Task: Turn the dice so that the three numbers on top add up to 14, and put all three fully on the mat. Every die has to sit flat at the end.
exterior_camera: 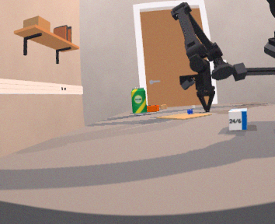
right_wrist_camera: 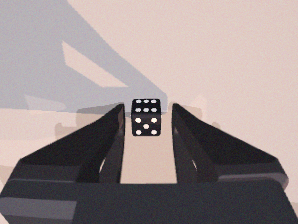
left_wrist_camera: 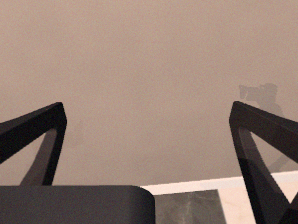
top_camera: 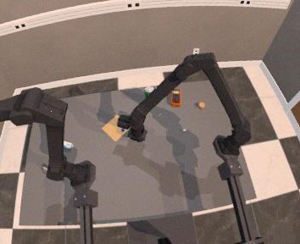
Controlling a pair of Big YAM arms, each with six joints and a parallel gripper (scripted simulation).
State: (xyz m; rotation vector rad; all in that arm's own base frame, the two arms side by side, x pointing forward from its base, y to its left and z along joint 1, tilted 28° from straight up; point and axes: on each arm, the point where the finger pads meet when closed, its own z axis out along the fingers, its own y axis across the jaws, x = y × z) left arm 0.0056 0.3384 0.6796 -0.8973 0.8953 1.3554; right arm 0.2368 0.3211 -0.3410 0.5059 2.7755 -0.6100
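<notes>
My right gripper is now right at the black die. Also, from my right hand: blue die (9 cm ahead, 9 cm to the left); mat (12 cm ahead, 13 cm to the left, 1 cm below).
</notes>
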